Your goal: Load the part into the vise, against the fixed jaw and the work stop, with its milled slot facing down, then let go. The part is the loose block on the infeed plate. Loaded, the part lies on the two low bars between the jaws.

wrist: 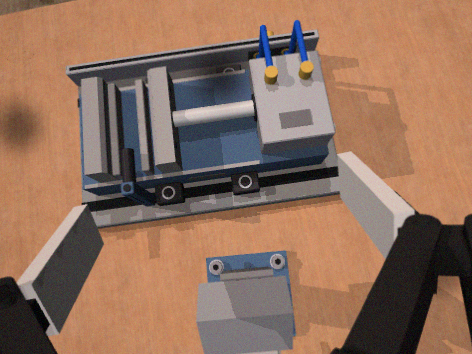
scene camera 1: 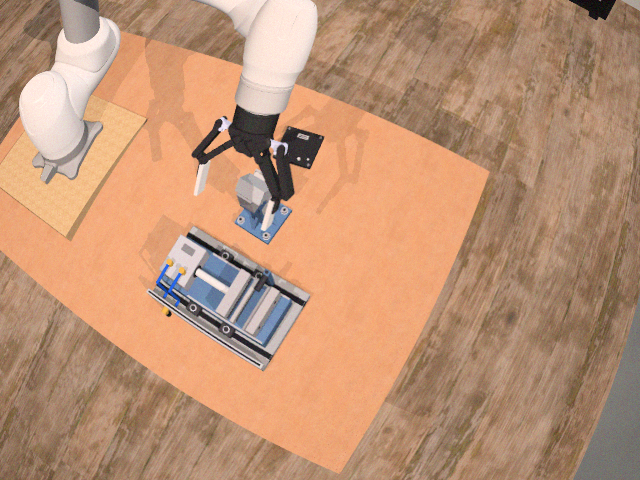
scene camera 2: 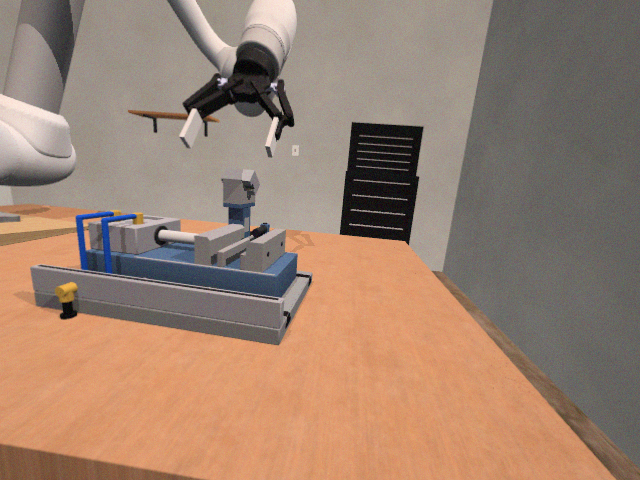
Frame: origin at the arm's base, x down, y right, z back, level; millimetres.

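Where they show: gripper, between the fingertips: (wrist: 216,200) (scene camera 1: 231,208) (scene camera 2: 226,147); arm's base, origin of its link: (scene camera 1: 67,146).
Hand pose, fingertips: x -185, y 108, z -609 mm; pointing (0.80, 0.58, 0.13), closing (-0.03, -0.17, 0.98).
Each offset is from my fingertips to the top centre of the thing. "spot": to the spot under its first point.
The vise {dx +115, dy +118, dz +8 mm} (scene camera 1: 281,325) (scene camera 2: 206,275) shows no block between its moving jaw (scene camera 1: 235,293) (scene camera 2: 219,245) (wrist: 164,120) and fixed jaw (scene camera 1: 264,310) (scene camera 2: 266,250) (wrist: 95,127). Two low bars {dx +135, dy +132, dz -77 mm} (wrist: 115,130) {dx +135, dy +126, dz -48 mm} (wrist: 143,125) lie there. The work stop {dx +118, dy +83, dz -72 mm} (scene camera 1: 261,281) (wrist: 128,165) is a dark rod on a blue bracket. A grey block-like head {spot: dx +38, dy -65, dz -8 mm} (scene camera 1: 250,187) (scene camera 2: 237,191) (wrist: 250,300) tops a blue stand; a paler piece {spot: dx +57, dy -103, dz -2 mm} (scene camera 1: 256,173) shows at its far side. I cannot tell whether that is the part. My gripper (scene camera 1: 231,211) (scene camera 2: 227,148) (wrist: 216,200) is open and empty, above the stand, fingers pointing down.
The stand's blue base {spot: dx +201, dy -69, dz -42 mm} (scene camera 1: 276,222) (wrist: 247,257) is close beside the vise. A flat black plate {dx +206, dy -262, dz -25 mm} (scene camera 1: 307,147) lies behind it, with no block visible on it. Blue hoses {spot: dx +134, dy +166, dz +96 mm} (scene camera 2: 107,242) (wrist: 267,50) rise beside the vise's grey housing {spot: dx +119, dy +90, dz +104 mm} (scene camera 1: 180,258) (wrist: 295,95).
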